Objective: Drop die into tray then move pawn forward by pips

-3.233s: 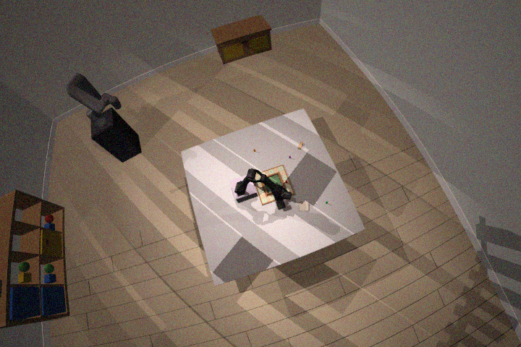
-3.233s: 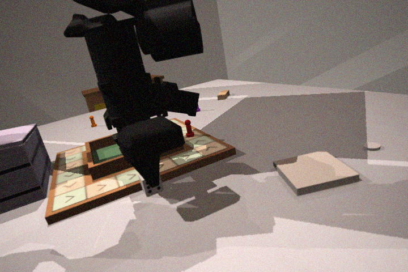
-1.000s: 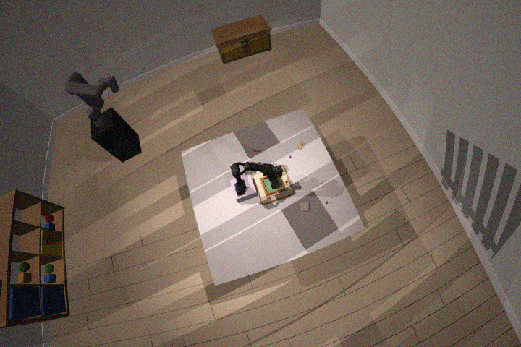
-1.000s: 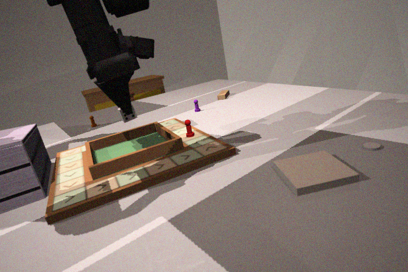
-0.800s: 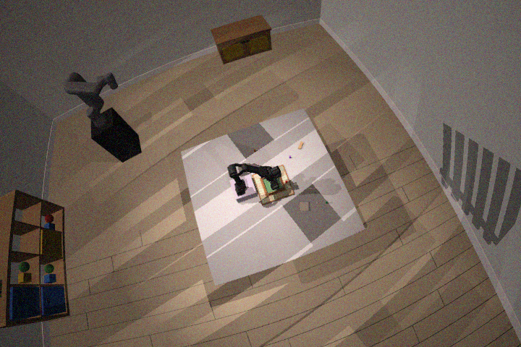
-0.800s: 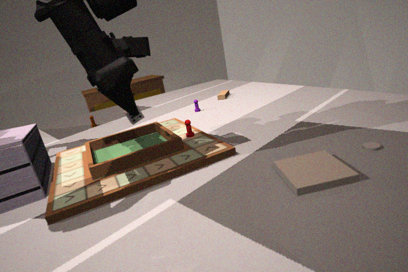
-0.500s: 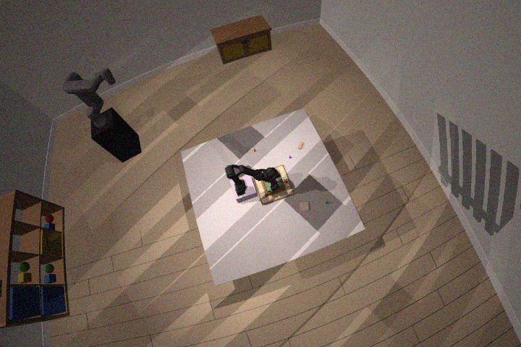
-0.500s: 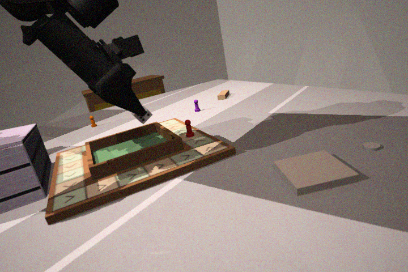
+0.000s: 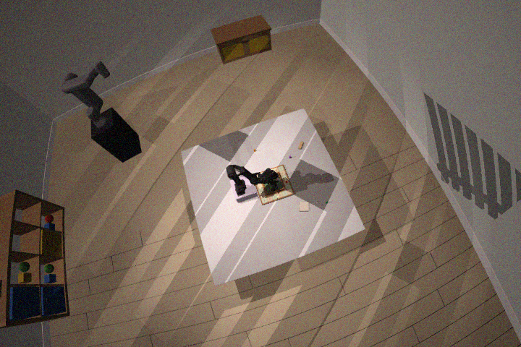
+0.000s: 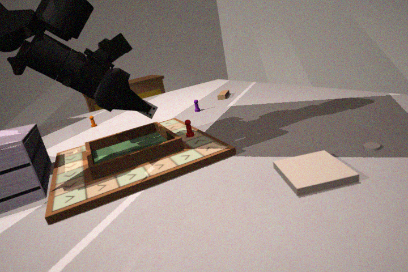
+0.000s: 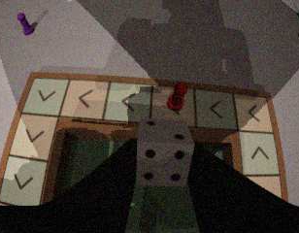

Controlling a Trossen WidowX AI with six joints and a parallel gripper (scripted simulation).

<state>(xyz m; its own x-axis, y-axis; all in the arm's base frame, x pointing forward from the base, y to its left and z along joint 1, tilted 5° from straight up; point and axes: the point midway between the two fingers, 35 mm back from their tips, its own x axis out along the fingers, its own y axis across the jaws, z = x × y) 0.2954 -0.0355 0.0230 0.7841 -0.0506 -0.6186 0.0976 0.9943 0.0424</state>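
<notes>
Right now my gripper tip is 6 cm short of the red pawn, 3 cm to the left of it and 6 cm above it. From my gripper tip the other things lie so: white die: right at my gripper tip; then purple pawn: 20 cm ahead, 17 cm to the left, 7 cm below; then green dice tray: 5 cm behind, 1 cm to the left, 8 cm below.
</notes>
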